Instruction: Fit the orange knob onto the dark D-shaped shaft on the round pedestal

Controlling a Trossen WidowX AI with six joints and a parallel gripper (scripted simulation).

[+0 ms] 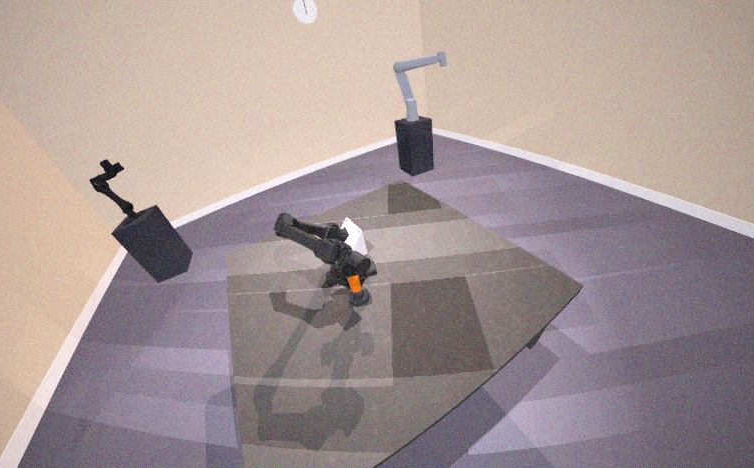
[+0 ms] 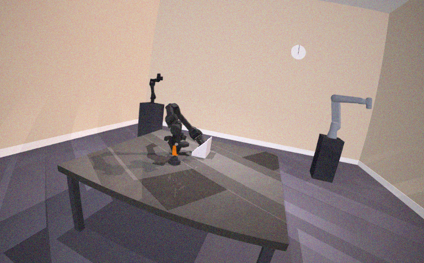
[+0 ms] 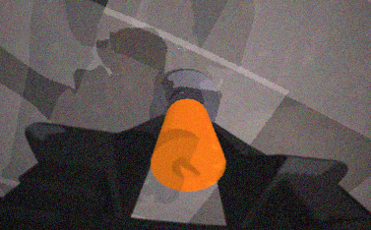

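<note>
Right now my gripper tip is 20 mm below the orange knob. Round my gripper tip: round pedestal: 40 mm below.
</note>
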